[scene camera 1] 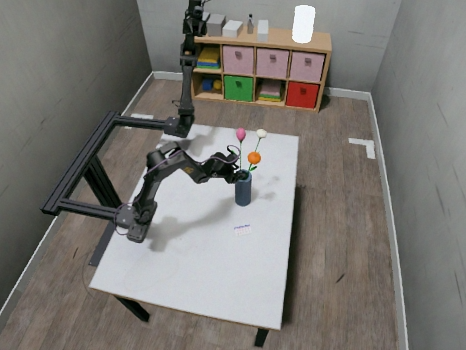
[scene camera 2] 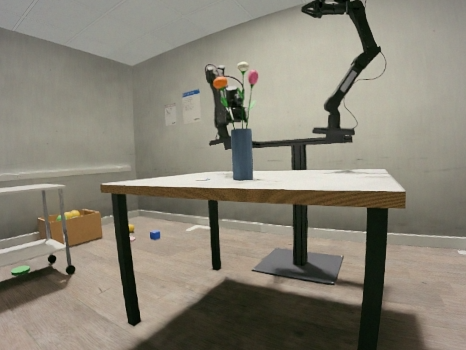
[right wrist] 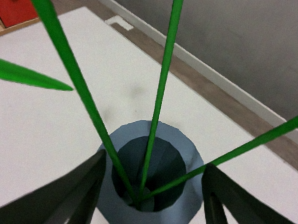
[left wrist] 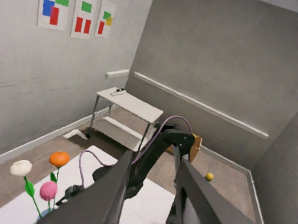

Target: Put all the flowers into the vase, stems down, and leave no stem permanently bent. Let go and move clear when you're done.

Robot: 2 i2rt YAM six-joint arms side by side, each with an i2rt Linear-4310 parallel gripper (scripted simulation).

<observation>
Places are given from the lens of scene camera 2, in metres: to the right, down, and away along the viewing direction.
blue vase (scene camera 2: 241, 139): 0.03, -0.14, 0.97
</observation>
